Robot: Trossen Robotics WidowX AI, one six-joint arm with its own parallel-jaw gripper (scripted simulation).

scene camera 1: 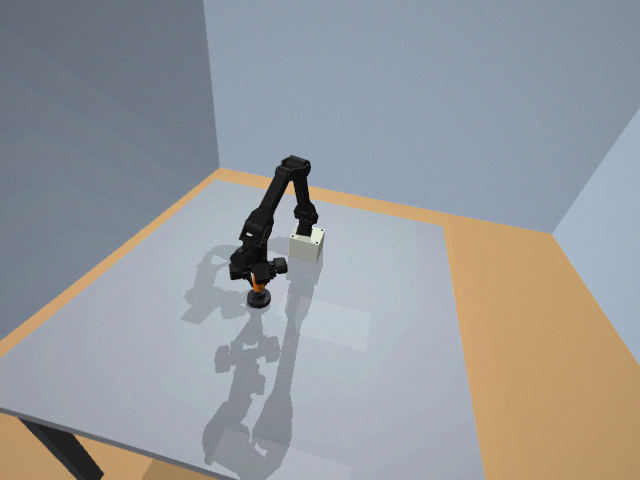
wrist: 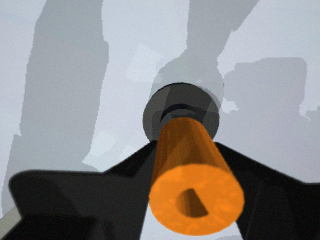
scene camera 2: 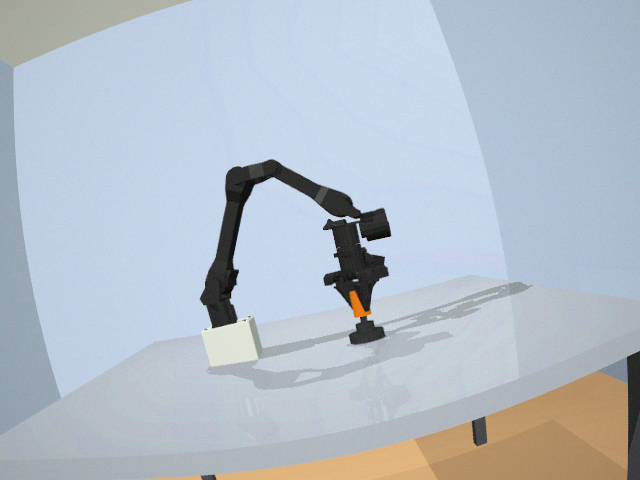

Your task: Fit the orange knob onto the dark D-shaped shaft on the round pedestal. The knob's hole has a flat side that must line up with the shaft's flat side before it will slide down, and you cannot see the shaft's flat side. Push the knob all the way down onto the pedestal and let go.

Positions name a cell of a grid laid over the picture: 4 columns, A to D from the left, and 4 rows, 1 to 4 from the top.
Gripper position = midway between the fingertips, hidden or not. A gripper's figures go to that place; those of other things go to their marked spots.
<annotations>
My gripper (wrist: C3): 0.11 m from the lens. An orange knob (wrist: C4) is 0.07 m from the lens. A dark round pedestal (wrist: C2) is 0.15 m from the lens. The marked spots on the dark round pedestal and the orange knob are 0.10 m apart.
</annotations>
